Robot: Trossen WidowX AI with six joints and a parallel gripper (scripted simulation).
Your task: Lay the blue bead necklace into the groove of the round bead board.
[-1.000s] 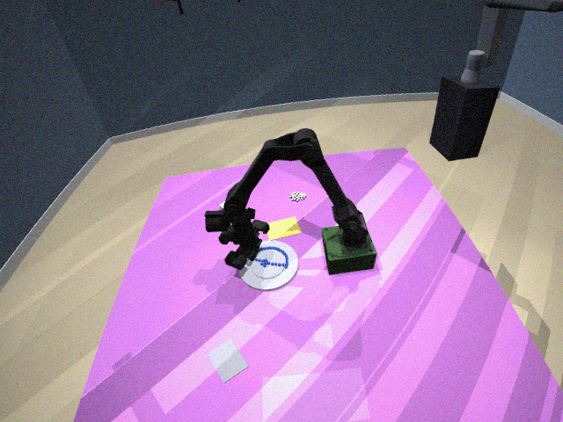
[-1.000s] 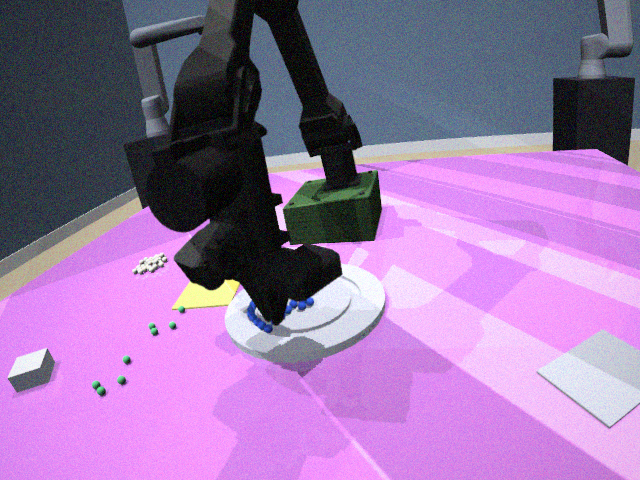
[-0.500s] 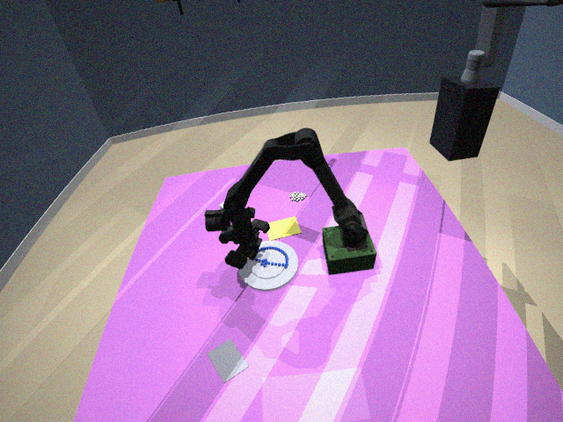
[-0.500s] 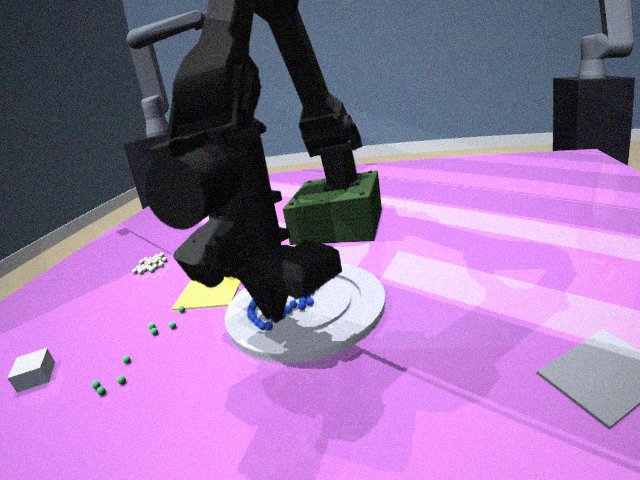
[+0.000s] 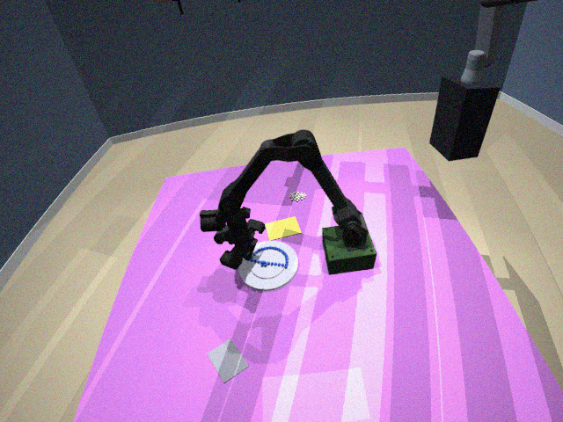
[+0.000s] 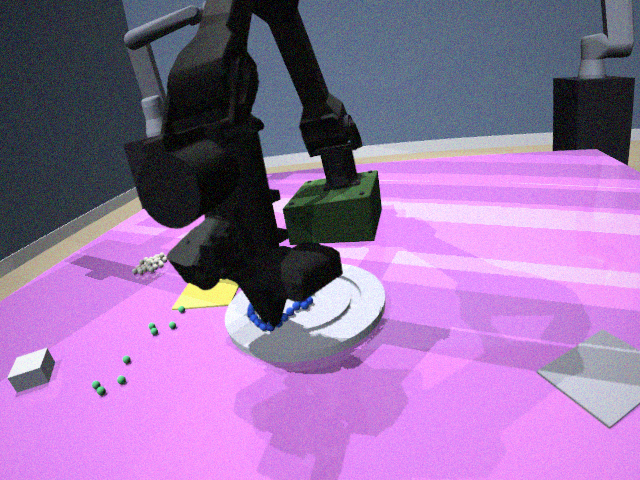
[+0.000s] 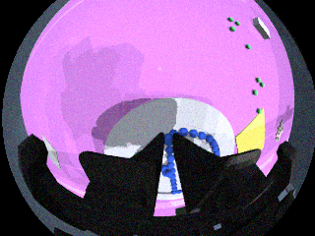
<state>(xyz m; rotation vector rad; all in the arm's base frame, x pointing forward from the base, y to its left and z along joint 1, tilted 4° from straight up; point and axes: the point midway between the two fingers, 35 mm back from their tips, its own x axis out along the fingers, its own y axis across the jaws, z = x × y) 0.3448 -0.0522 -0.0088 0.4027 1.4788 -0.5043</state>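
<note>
Now: gripper tip 60 mm past the round white bead board, 20 mm to the right of it and 10 mm above it. From my gripper tip the other things lie so: yellow sheet 140 mm to the right, 130 mm behind, 20 mm below; grey tile 330 mm to the left, 80 mm ahead, 20 mm below; cube 310 mm to the right, 90 mm ahead, 10 mm below.
</note>
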